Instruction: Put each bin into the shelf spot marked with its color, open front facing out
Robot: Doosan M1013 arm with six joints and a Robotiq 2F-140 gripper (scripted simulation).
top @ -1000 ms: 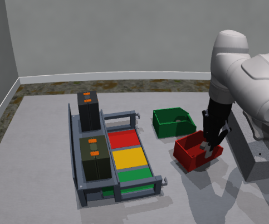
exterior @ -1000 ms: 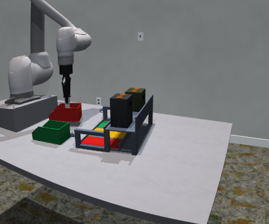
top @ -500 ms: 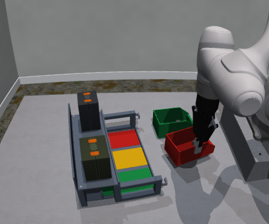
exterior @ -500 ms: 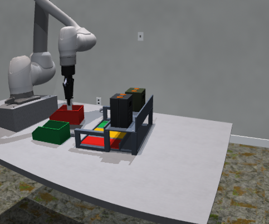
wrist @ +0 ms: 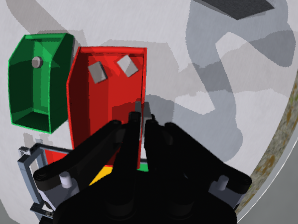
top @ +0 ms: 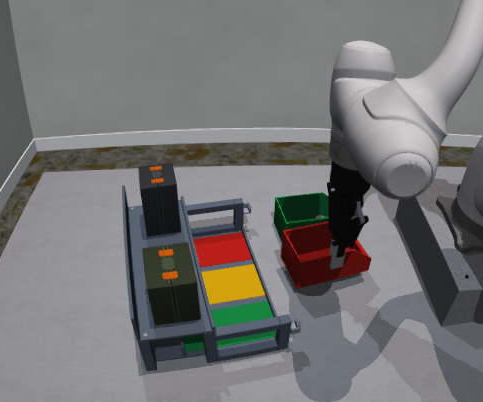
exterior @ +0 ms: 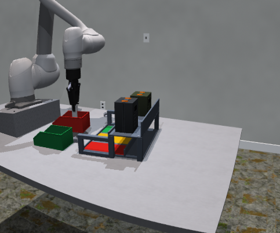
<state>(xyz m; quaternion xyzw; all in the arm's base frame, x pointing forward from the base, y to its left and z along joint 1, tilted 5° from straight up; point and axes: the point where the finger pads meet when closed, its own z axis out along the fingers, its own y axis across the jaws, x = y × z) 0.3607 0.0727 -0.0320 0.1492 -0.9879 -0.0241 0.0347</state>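
Now: the red bin 50 mm to the right of my hand, 40 mm below it and 10 mm ahead of it. From my hand the other things lie so: green bin (200 mm to the right, 70 mm below, 20 mm ahead).
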